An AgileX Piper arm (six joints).
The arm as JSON. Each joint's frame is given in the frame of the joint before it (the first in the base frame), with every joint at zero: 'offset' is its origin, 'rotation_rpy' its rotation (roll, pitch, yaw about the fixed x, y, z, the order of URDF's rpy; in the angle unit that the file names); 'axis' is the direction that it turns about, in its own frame. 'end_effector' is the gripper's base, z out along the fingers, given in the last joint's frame.
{
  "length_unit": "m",
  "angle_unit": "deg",
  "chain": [
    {
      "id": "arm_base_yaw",
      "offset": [
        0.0,
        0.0,
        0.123
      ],
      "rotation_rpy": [
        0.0,
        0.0,
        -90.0
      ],
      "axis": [
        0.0,
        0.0,
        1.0
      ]
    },
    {
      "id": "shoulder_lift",
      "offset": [
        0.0,
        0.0,
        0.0
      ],
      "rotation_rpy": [
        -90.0,
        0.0,
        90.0
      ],
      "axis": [
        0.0,
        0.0,
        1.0
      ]
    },
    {
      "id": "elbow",
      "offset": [
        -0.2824,
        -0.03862,
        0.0
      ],
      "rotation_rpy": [
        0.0,
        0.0,
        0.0
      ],
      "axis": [
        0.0,
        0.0,
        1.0
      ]
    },
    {
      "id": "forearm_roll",
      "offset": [
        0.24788,
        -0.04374,
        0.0
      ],
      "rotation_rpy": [
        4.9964,
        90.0,
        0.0
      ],
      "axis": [
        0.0,
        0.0,
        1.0
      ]
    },
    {
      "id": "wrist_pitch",
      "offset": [
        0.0,
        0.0,
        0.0
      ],
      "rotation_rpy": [
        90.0,
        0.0,
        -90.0
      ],
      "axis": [
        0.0,
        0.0,
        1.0
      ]
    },
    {
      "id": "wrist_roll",
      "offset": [
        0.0,
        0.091,
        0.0
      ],
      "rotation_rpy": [
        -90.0,
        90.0,
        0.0
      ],
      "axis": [
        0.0,
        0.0,
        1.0
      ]
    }
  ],
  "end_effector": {
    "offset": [
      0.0,
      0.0,
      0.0
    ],
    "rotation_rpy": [
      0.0,
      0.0,
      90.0
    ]
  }
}
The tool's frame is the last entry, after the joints.
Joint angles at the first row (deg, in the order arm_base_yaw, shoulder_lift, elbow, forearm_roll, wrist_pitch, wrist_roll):
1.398, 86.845, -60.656, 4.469, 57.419, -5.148
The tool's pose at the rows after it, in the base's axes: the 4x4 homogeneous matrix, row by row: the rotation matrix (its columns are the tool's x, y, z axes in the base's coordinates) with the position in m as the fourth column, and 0 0 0 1 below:
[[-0.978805, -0.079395, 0.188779, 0.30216], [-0.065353, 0.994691, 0.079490, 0.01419], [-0.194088, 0.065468, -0.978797, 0.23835], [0, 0, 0, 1]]
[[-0.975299, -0.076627, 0.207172, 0.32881], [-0.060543, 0.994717, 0.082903, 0.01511], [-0.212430, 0.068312, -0.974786, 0.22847], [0, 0, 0, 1]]
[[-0.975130, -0.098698, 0.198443, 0.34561], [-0.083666, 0.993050, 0.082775, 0.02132], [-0.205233, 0.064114, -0.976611, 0.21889], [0, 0, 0, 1]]
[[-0.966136, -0.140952, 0.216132, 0.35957], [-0.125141, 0.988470, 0.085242, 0.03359], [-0.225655, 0.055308, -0.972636, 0.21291], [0, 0, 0, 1]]
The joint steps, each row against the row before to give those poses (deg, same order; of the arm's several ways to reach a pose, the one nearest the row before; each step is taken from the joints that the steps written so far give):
0.000, 4.536, -2.912, 0.695, -1.150, -0.107
0.000, 5.452, -4.335, 0.350, -2.184, -0.097
1.012, 4.007, -3.112, -0.215, -0.468, -0.245
1.936, 2.899, -2.562, -0.309, -1.532, -0.437

